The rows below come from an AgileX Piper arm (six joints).
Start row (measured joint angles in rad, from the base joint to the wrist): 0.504 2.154 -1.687 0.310 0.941 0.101
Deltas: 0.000 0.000 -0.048 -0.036 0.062 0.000; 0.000 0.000 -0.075 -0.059 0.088 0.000; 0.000 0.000 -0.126 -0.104 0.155 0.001; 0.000 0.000 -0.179 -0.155 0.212 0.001; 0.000 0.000 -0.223 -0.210 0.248 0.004; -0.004 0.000 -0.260 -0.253 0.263 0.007; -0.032 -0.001 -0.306 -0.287 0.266 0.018; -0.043 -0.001 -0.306 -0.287 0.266 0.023; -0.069 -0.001 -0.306 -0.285 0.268 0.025; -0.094 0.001 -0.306 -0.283 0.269 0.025; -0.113 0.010 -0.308 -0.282 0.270 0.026
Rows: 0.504 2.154 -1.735 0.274 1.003 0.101; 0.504 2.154 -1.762 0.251 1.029 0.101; 0.504 2.154 -1.813 0.206 1.096 0.102; 0.504 2.154 -1.866 0.155 1.153 0.102; 0.504 2.154 -1.910 0.100 1.189 0.105; 0.500 2.154 -1.947 0.057 1.204 0.108; 0.472 2.153 -1.993 0.023 1.207 0.119; 0.461 2.153 -1.993 0.023 1.207 0.124; 0.435 2.153 -1.993 0.025 1.209 0.126; 0.410 2.155 -1.993 0.027 1.210 0.126; 0.391 2.164 -1.995 0.028 1.211 0.127
